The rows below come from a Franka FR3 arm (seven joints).
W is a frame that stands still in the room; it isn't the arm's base.
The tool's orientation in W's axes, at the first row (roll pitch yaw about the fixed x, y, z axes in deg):
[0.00 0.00 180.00]
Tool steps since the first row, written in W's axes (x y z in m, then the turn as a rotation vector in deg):
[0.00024 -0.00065 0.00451 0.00 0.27 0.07]
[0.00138 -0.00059 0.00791 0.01 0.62 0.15]
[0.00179 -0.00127 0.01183 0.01 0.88 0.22]
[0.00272 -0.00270 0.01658 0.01 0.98 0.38]
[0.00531 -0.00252 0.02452 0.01 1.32 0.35]
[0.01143 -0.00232 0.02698 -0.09 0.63 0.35]
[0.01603 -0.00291 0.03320 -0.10 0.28 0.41]
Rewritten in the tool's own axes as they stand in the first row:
[-0.00024 0.00065 0.00451 0.00 -0.27 0.07]
[-0.00138 0.00059 0.00791 -0.01 -0.62 0.15]
[-0.00179 0.00127 0.01183 -0.01 -0.88 0.22]
[-0.00272 0.00270 0.01658 -0.01 -0.98 0.38]
[-0.00531 0.00252 0.02452 -0.01 -1.32 0.35]
[-0.01143 0.00232 0.02698 0.09 -0.63 0.35]
[-0.01603 0.00291 0.03320 0.10 -0.28 0.41]

